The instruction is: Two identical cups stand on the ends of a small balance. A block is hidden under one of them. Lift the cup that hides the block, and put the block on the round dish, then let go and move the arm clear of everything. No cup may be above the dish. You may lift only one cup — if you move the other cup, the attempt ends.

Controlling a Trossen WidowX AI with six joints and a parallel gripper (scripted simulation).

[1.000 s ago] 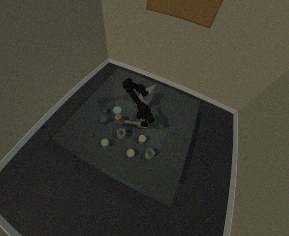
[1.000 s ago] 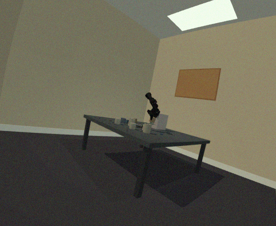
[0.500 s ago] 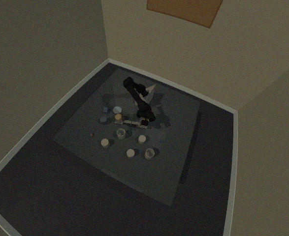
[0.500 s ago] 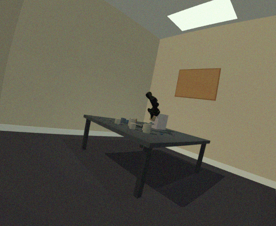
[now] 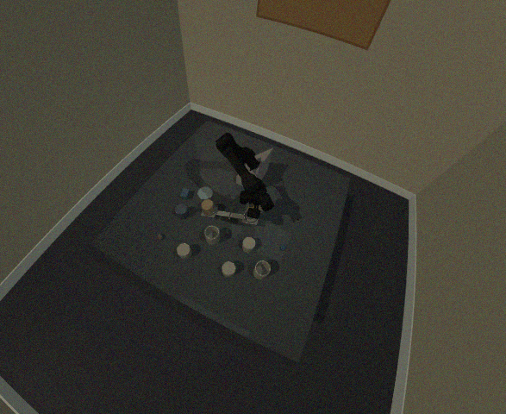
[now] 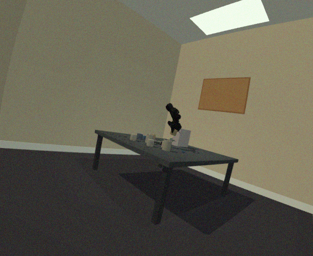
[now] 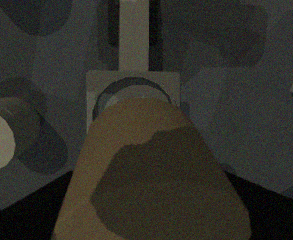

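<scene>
Right now the pale blue round dish is 36 cm to the right of my gripper tip, 16 cm below it and 6 cm behind it. The rest, counted from my gripper tip: brown block (44 cm to the right, 32 cm ahead, 15 cm below); tan cup (2 cm to the left, 1 cm above); pale beam (13 cm to the right, 12 cm below, 3 cm ahead).
</scene>
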